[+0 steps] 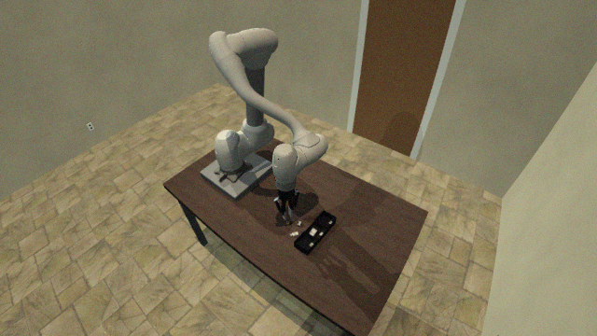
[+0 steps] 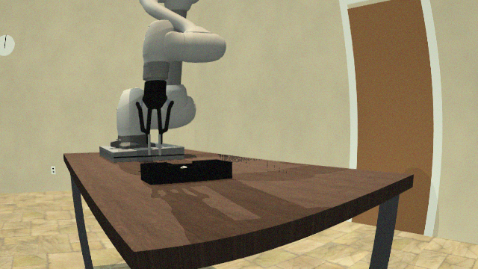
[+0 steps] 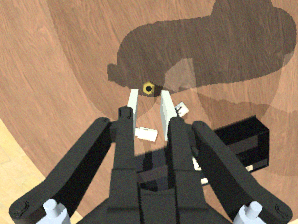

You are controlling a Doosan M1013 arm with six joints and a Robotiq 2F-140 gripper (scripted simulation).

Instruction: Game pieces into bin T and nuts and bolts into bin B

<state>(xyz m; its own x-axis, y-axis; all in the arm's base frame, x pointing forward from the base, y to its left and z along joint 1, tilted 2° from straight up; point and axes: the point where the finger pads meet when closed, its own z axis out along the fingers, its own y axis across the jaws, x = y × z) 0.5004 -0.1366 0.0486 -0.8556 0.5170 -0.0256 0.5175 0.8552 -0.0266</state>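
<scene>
Right now my hand is 80 mm above the gold ring-shaped nut. Also, from my hand: white domino: 150 mm ahead, 60 mm below; black bin: 160 mm ahead, 70 mm below, 10 mm to the left; dark piece: 150 mm ahead, 70 mm below, 20 mm to the left.
</scene>
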